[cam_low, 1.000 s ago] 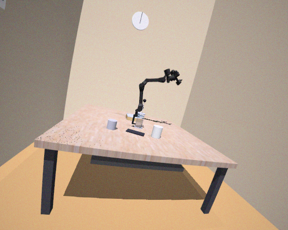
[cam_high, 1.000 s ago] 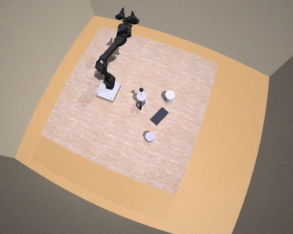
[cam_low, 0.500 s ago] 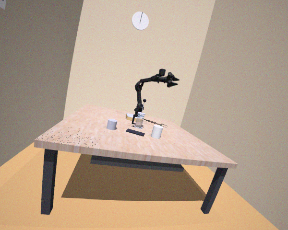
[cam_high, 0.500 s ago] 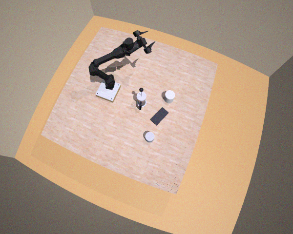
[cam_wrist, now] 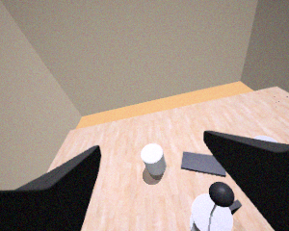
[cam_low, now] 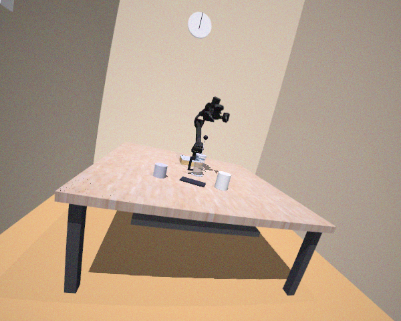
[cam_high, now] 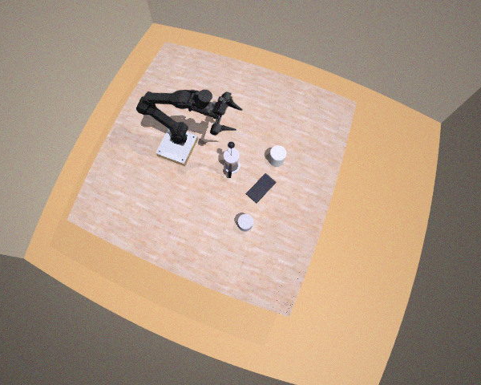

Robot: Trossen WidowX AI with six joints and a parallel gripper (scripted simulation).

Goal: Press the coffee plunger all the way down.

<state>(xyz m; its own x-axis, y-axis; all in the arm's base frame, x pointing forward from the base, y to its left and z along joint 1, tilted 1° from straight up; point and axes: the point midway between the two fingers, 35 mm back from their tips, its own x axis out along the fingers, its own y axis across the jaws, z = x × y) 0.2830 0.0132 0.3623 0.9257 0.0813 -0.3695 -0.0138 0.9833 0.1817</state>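
The coffee press is 1 cm behind my gripper tip, 9 cm to the right of it and 26 cm below it. From my gripper tip the other things lie so: flat dark slab 16 cm ahead, 14 cm to the right, 39 cm below.
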